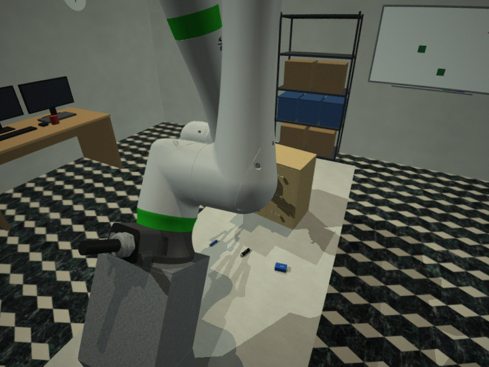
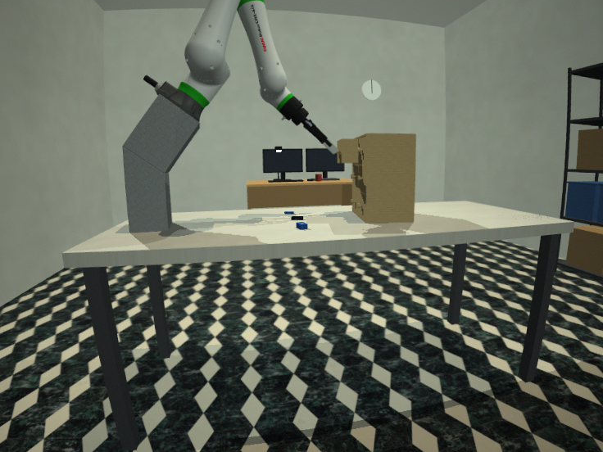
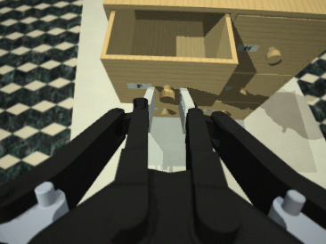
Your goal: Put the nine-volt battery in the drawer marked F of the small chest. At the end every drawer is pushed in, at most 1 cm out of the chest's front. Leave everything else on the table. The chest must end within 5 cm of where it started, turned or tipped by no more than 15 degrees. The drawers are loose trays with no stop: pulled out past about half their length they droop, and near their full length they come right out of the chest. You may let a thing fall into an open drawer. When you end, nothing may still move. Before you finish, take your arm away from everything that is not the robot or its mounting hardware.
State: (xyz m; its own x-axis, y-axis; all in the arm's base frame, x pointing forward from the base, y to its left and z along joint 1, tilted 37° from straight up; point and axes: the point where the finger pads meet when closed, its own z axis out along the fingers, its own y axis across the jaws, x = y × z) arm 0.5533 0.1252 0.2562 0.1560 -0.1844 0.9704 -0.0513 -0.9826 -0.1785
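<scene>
Now: hand 15 cm past the blue nine-volt battery, 27 cm to the left of it and 29 cm above it. Round my hand: black cylinder 16 cm behind, 11 cm to the right, 29 cm below; then blue cylinder 18 cm behind, 4 cm to the left, 29 cm below.
</scene>
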